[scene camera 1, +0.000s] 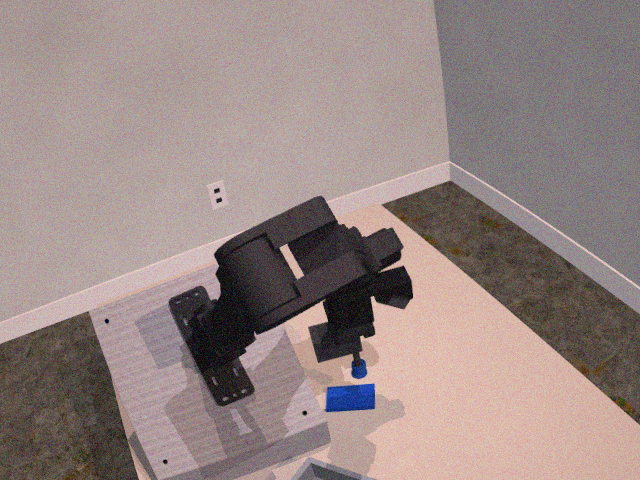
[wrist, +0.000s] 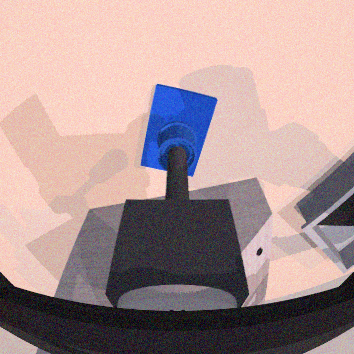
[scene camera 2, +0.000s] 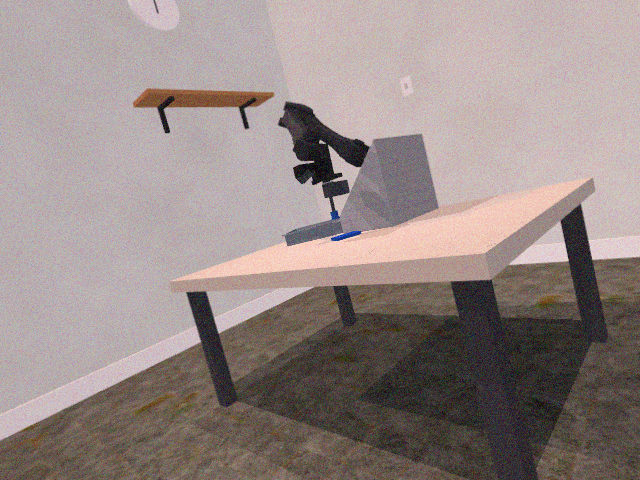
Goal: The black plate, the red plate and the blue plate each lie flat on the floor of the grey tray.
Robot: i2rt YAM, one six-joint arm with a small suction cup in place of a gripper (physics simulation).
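Places are measured from the arm's base along level axes (x ahead, y left, z up), in metres.
Pixels of known places: hand at its tool point: (scene camera 1: 359,373) (wrist: 176,137) (scene camera 2: 335,218); arm's base at its link origin: (scene camera 1: 210,347) (scene camera 2: 379,168).
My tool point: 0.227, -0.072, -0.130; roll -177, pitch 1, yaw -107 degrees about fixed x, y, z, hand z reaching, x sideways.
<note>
For each thing: its top centre in the pictures, then the offset to it from my tool point, as dx, dy, dz. "spot": a spot on its surface instead. Level surfaces: height alone.
- blue plate at its top centre: (wrist: 175,133) (scene camera 1: 350,396) (scene camera 2: 345,234) -0.021, +0.009, -0.061
- grey tray at its top centre: (scene camera 2: 315,225) -0.193, -0.277, -0.021
- black plate at a spot on its surface: (wrist: 344,217) spot: -0.214, -0.212, -0.053
- table at its surface level: dz -0.071
The blue plate (scene camera 1: 350,397) (scene camera 2: 345,236) (wrist: 197,112) lies flat on the table, beside the grey base block and outside the tray. My suction cup (scene camera 1: 358,369) (scene camera 2: 334,214) (wrist: 176,137) is off and holds nothing. It hangs a little above the table, apart from the plate, and overlaps its near part in the wrist view. The grey tray (scene camera 1: 308,463) (scene camera 2: 310,235) (wrist: 325,197) shows in part at the bottom edge of scene camera 1 and at the right of the wrist view. A black patch, apparently the black plate (wrist: 344,217), shows inside it. The red plate does not show.
The grey base block (scene camera 1: 124,356) (scene camera 2: 405,180) (wrist: 95,250) carries the arm and stands close beside the blue plate. The table (scene camera 1: 491,387) (scene camera 2: 439,242) reaches out past the plate. A wooden shelf (scene camera 2: 206,98) hangs on the wall.
</note>
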